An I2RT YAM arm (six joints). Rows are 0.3 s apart.
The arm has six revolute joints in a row. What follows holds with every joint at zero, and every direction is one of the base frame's. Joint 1 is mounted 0.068 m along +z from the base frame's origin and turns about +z. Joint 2 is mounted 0.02 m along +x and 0.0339 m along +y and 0.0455 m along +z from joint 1 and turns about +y. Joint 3 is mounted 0.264 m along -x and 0.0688 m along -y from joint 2 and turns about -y. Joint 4 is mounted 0.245 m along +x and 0.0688 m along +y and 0.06 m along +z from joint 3 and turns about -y. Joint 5 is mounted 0.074 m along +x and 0.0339 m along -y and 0.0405 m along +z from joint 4 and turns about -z. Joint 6 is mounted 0.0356 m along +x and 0.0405 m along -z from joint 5 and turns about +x. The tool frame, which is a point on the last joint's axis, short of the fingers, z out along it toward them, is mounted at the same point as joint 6; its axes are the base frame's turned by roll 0, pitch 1.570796 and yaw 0 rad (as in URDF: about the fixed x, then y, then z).
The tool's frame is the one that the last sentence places.
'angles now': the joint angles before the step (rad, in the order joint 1, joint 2, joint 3, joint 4, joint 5, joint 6). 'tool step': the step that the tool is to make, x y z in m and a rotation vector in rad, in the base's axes. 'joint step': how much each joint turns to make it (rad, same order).
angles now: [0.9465 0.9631 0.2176 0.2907 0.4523 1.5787]
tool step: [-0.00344 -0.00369 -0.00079 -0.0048 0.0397 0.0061]
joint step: [0.0002 -0.0376 0.0017 -0.0775 -0.0187 0.0260]
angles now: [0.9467 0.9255 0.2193 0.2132 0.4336 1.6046]
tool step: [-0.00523 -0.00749 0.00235 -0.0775 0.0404 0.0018]
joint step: [0.0002 -0.0689 0.0230 -0.1730 0.0049 -0.0128]
